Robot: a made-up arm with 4 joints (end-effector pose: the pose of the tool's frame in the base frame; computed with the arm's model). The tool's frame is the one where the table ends.
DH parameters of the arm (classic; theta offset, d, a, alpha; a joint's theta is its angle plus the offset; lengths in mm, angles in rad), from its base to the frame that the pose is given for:
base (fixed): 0 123.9 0 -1.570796
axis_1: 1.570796 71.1 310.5 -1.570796
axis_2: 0 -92.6 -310.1 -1.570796
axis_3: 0 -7 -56.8 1.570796
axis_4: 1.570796 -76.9 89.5 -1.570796
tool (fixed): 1.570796 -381.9 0 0
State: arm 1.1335 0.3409 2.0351 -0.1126
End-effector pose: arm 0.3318 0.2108 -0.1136 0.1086 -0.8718 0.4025
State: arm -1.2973 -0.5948 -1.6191 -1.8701
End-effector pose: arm -0.0521 0.2726 0.3179 1.8564 0.7752 0.1183
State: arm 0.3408 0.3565 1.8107 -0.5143
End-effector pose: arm 0.3897 0.3415 0.0711 0.2297 -1.3192 0.7025
Working (the frame after each row of the table, in the pose's form):
after base (fixed): 0.0000 0.0000 0.1239 -1.5708 0.0000 0.0000
after axis_1: -0.1038 0.0711 -0.1687 -1.8126 0.0000 2.5660
after axis_2: 0.0806 0.1793 0.0742 0.7221 1.1976 -1.5469
after axis_3: 0.0236 0.1812 0.0784 2.7929 0.1442 -0.1410
after axis_4: 0.0824 0.1379 0.1711 1.0902 -0.7668 -0.6341

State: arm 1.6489 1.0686 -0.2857 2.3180
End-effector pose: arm 0.1689 0.5430 -0.1642 1.7244 0.0296 -2.2137
Working (the frame after each row of the table, in the pose's form):
after base (fixed): 0.0000 0.0000 0.1239 -1.5708 0.0000 0.0000
after axis_1: -0.3096 0.0711 0.1481 -0.1227 0.0000 -3.1392
after axis_2: -0.1680 0.3429 0.0442 -1.0003 1.6224 -1.5491
after axis_3: -0.1492 0.3940 0.0266 -0.3755 -0.1272 -2.0412
after axis_4: -0.1897 0.4595 -0.0628 -1.0497 -1.0863 1.6652

